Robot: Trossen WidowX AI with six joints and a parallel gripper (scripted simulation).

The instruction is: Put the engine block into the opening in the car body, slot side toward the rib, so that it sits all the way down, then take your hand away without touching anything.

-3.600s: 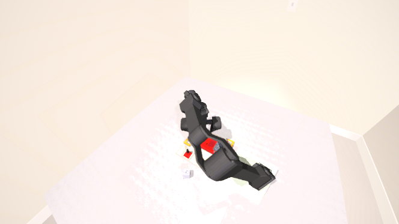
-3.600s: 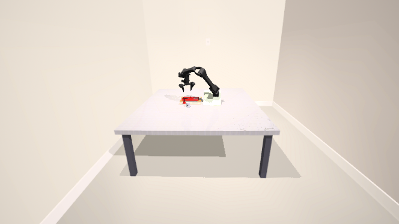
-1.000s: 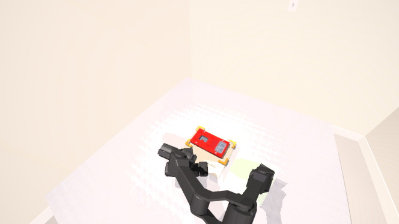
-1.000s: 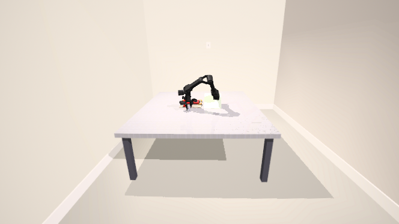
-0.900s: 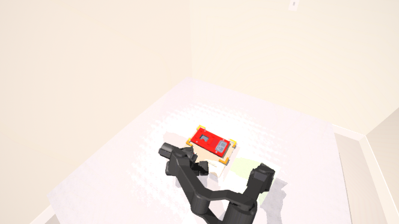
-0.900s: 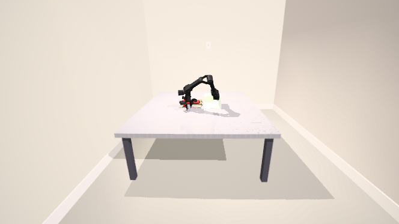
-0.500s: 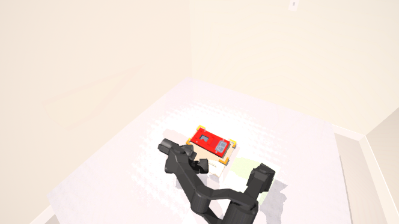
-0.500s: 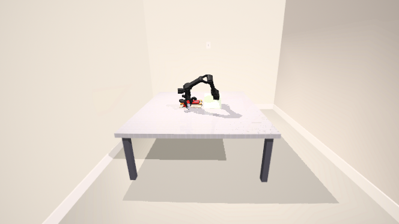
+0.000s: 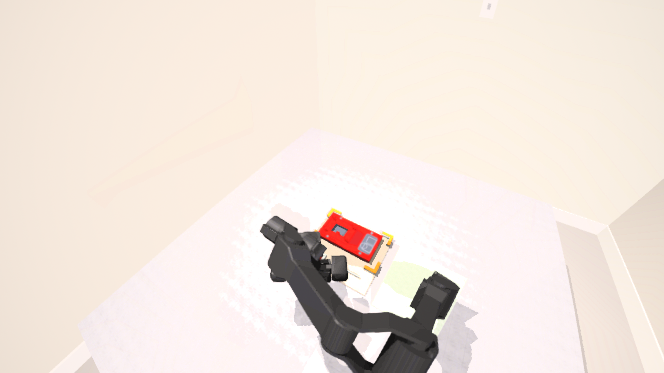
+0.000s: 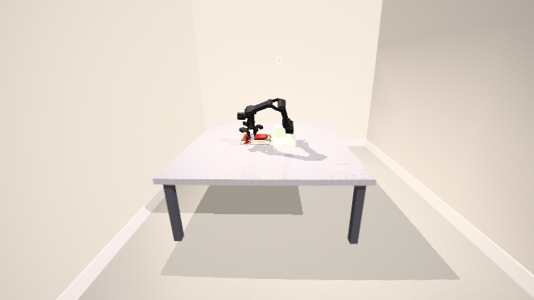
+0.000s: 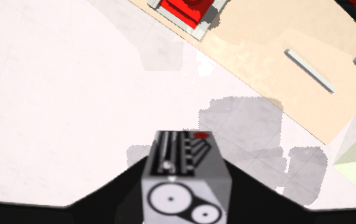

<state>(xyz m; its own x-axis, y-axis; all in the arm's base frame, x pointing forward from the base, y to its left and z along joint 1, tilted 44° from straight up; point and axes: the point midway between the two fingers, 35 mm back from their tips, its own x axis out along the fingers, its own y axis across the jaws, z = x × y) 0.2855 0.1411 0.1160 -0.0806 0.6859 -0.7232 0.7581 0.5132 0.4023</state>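
The black peg lies 8 cm to the right of my gripper tip, 6 cm ahead of it and 4 cm below it. Also, from my gripper tip: base plate: 19 cm to the right, 6 cm below, 2 cm ahead; engine block: 1 cm above.
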